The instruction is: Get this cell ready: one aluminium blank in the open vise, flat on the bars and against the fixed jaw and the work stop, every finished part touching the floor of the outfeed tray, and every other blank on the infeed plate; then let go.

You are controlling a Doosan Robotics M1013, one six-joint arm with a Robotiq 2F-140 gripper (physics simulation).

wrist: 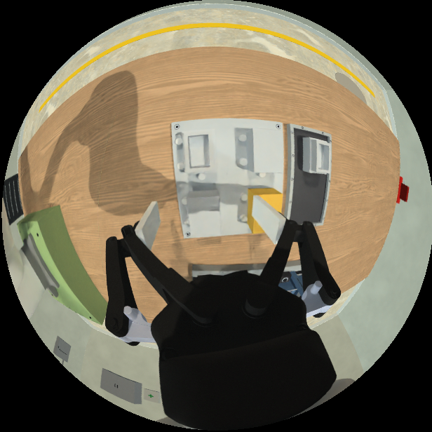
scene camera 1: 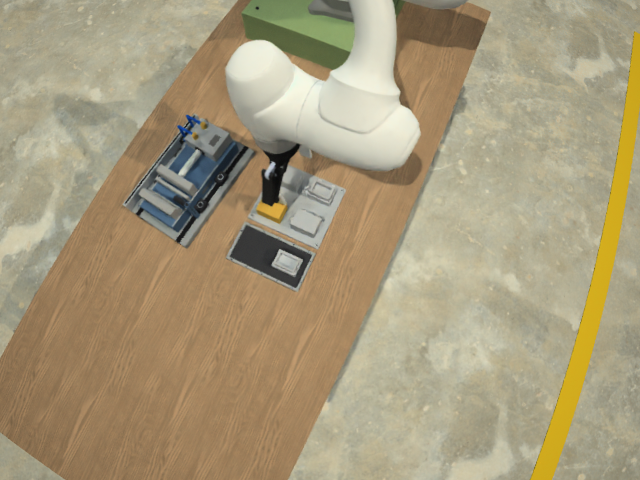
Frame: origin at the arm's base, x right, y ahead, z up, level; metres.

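Seen in the pictures: gripper, fingertip midpoint: point(scene camera 1: 293, 178).
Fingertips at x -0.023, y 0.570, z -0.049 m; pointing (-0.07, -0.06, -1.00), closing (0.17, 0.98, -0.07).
A point is followed by its place in that frame.
My gripper point(scene camera 1: 288, 176) {x -0.023, y 0.570, z -0.049 m} point(wrist: 205, 208) is open and empty above the infeed plate point(scene camera 1: 326, 209) {x -0.119, y 0.611, z -0.087 m} point(wrist: 227, 135); one finger overlaps the yellow block point(scene camera 1: 270, 211) {x 0.004, y 0.666, z -0.052 m} point(wrist: 256, 222) in both views. On the plate are a plain grey blank point(scene camera 1: 306, 222) {x -0.086, y 0.668, z -0.052 m} point(wrist: 267, 150), another grey blank point(wrist: 204, 200), shaded and partly hidden in the scene view, and a pocketed finished part point(scene camera 1: 320, 191) {x -0.093, y 0.577, z -0.067 m} point(wrist: 198, 150). Another finished part point(scene camera 1: 287, 262) {x -0.070, y 0.768, z -0.069 m} point(wrist: 316, 155) lies in the dark outfeed tray point(scene camera 1: 253, 250) {x 0.020, y 0.760, z -0.090 m} point(wrist: 306, 200). The vise point(scene camera 1: 209, 162) {x 0.185, y 0.593, z -0.036 m} point(wrist: 290, 282) stands open, no blank visible between its jaws; my gripper hides much of it in the wrist view.
The vise's end block with blue and brass fittings point(scene camera 1: 207, 140) {x 0.196, y 0.554, z 0.000 m} stands at its far end. The green robot base point(scene camera 1: 297, 38) {x 0.095, y 0.168, z -0.023 m} point(wrist: 67, 265) stands at the back of the wooden table point(scene camera 1: 155, 320) {x 0.193, y 0.990, z -0.096 m} point(wrist: 215, 85). The white arm hangs over the area behind the infeed plate.
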